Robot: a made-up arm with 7 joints.
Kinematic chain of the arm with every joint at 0, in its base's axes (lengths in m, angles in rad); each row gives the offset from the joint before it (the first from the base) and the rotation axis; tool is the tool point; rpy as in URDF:
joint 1: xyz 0 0 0 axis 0.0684 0.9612 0.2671
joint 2: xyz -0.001 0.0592 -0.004 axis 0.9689 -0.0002 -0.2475
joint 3: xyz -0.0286 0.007 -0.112 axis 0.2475 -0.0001 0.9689
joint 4: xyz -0.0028 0 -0.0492 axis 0.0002 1 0
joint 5: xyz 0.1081 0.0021 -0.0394 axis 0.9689 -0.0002 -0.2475
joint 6: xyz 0.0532 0 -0.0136 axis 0.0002 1 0
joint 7: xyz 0.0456 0 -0.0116 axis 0.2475 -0.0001 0.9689
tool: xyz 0 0 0 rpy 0 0.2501 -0.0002
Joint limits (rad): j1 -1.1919..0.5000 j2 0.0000..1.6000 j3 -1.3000..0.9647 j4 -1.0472..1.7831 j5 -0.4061..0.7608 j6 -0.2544..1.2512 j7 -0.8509..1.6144
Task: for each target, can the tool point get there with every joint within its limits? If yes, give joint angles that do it. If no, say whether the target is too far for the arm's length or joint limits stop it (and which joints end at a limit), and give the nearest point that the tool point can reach.
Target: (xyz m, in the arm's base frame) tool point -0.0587 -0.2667 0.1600
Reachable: no: joint limits stop it (at a limit: joint 1, joint 2) | nearest point 0.0457 -0.1184 0.0300 | short by 0.223 m
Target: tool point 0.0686 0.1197 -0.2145
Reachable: yes | joints -0.0729 1.3395 -1.0642 -0.4962 -0.0010 0.7612 -0.1931
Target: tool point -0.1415 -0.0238 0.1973
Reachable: no: joint limits stop it (at a limit: joint 1, joint 2, joint 3, joint 5) | nearest point -0.0422 0.0560 0.1453 | short by 0.138 m
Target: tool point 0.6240 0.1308 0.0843
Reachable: no: too far | nearest point 0.3629 0.1217 -0.0003 | short by 0.275 m
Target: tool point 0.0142 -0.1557 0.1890
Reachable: no: joint limits stop it (at a limit: joint 1, joint 2) | nearest point 0.0685 -0.0822 0.0751 | short by 0.146 m
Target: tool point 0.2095 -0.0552 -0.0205
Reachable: yes | joints -0.7063 0.1633 -0.4848 -0.4828 -0.0192 0.3858 0.1384
